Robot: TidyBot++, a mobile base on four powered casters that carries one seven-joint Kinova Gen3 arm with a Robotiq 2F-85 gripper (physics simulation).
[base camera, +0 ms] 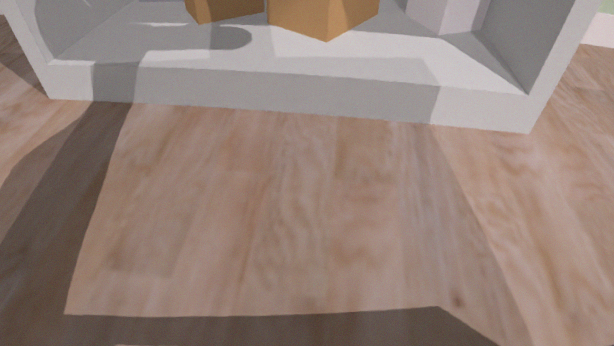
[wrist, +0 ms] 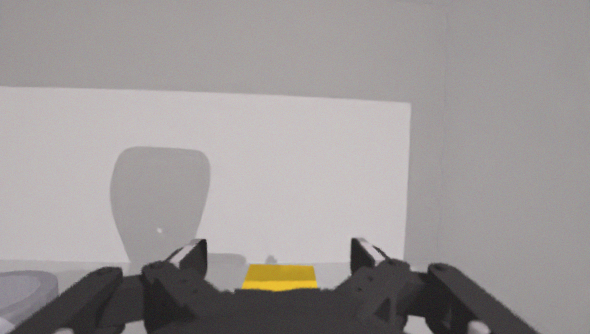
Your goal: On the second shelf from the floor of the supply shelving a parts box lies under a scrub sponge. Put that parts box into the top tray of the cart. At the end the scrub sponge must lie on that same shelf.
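Places are measured from the arm's base along level axes (x back, y down, z right), in metres.
Pixels of known places: gripper, fingertip midpoint: (wrist: 279,254).
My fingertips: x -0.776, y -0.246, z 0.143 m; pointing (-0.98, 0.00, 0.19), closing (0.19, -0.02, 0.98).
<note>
Behind a point stands the place of what it marks.
My gripper (wrist: 279,254) {z 0.143, x -0.776, y -0.246 m} is open inside a shelf compartment of the light grey supply shelving (wrist: 510,150) {z 0.433, x -0.856, y -0.320 m} (base camera: 265,87) {z -0.040, x -0.596, y 0.349 m}. A yellow block, which looks like the scrub sponge (wrist: 280,276) {z 0.146, x -0.789, y -0.227 m}, shows in the wrist view at the lower middle, in line with the gap between the spread fingers. The fingers do not grip it, and its near part is hidden behind the gripper's dark body. The surface under it is mostly hidden. A parts box cannot be made out in the wrist view, and the cart does not show in either view.
In the wrist view a grey-lavender round item (wrist: 42,290) {z -0.044, x -0.876, y -0.185 m} stands at the lower left, and the compartment's side wall rises at the right. In the base view two orange-brown boxes (base camera: 322,17) {z 0.061, x -0.713, y 0.276 m} (base camera: 225,10) {z -0.133, x -0.830, y 0.301 m} and a pale block (base camera: 445,15) {z 0.310, x -0.754, y 0.279 m} stand on the lowest shelf, above the wooden floor (base camera: 300,210) {z 0.011, x -0.373, y 0.397 m}.
</note>
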